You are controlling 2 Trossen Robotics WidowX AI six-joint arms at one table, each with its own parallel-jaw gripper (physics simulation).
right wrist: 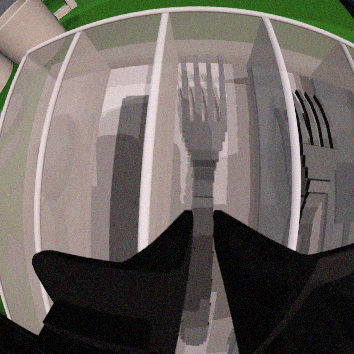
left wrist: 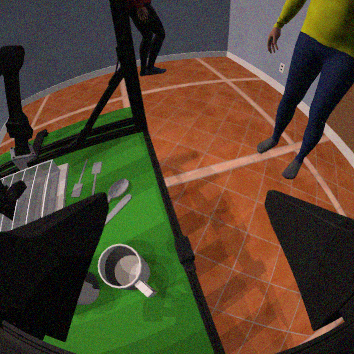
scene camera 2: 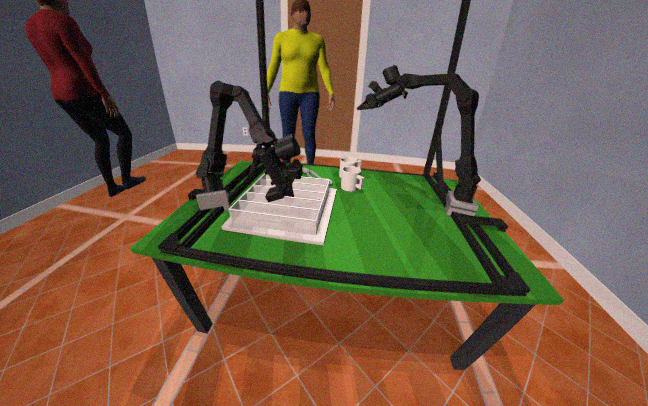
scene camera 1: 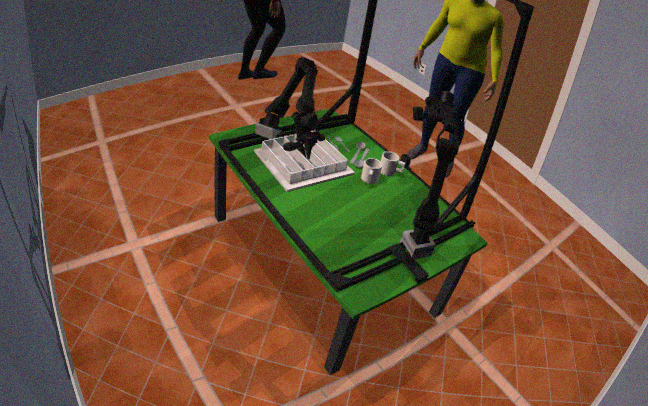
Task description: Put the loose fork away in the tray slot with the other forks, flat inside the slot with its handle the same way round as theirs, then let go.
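Observation:
The white slotted tray stands at the left of the scene views. My right gripper is low over it, its fingertips close against both sides of the handle of a grey fork. In the right wrist view this fork lies lengthwise within one slot, tines toward the top; its height above the slot floor is unclear. Dark-gapped tines of other forks show in the slot to the right, also toward the top. My left gripper is open and empty, high over the table.
A dark knife lies in the slot left of the gripped fork. Two flat-headed pieces of cutlery, a spoon and a knife lie beside the tray. Two white mugs stand near them.

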